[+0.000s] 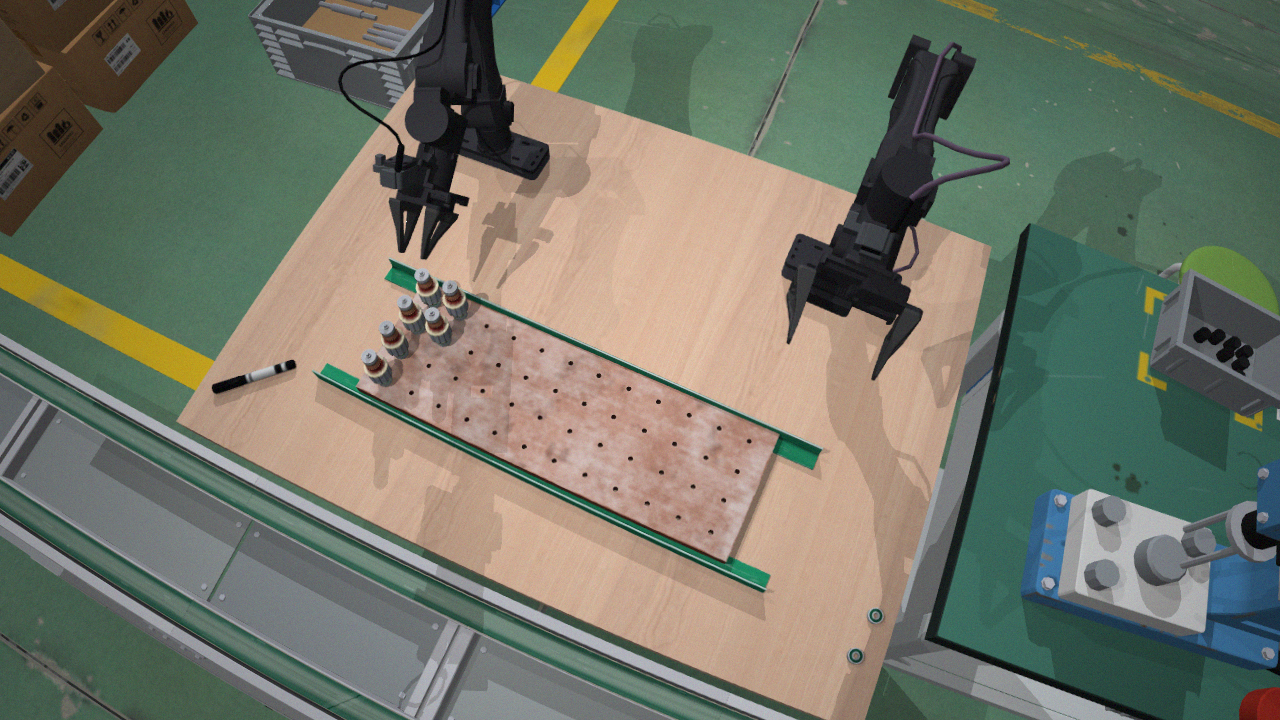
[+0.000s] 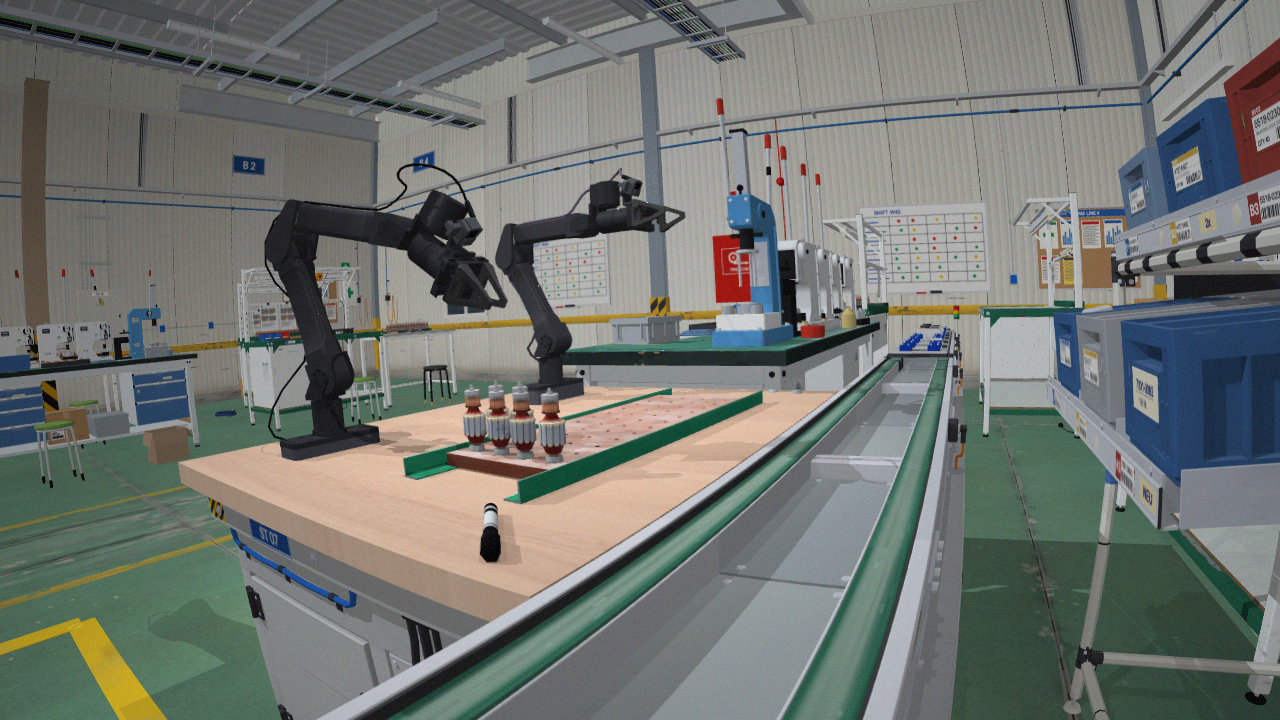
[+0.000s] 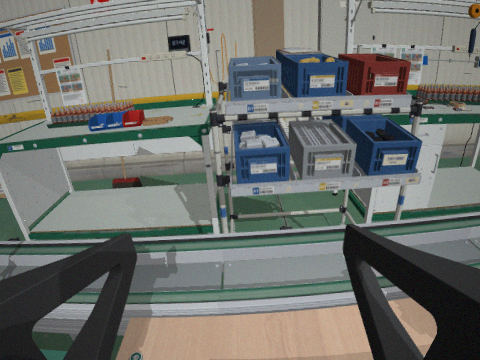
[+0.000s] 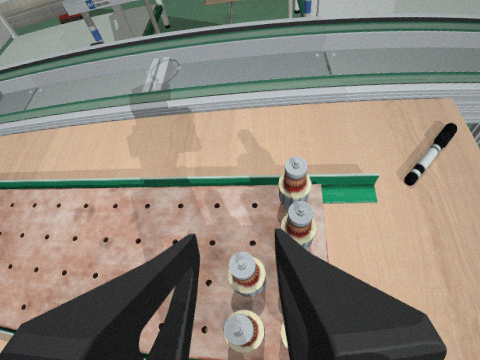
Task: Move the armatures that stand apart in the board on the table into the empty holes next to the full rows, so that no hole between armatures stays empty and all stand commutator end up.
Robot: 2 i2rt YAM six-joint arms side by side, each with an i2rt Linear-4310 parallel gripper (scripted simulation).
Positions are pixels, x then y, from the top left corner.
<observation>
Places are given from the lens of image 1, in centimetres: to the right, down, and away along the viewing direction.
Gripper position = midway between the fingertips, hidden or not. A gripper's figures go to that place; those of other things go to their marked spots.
my left gripper [image 1: 831, 360]: 20, 0, 78
my right gripper [image 1: 412, 256]: -32, -15, 106
board [image 1: 473, 390]: -27, 5, 121
</observation>
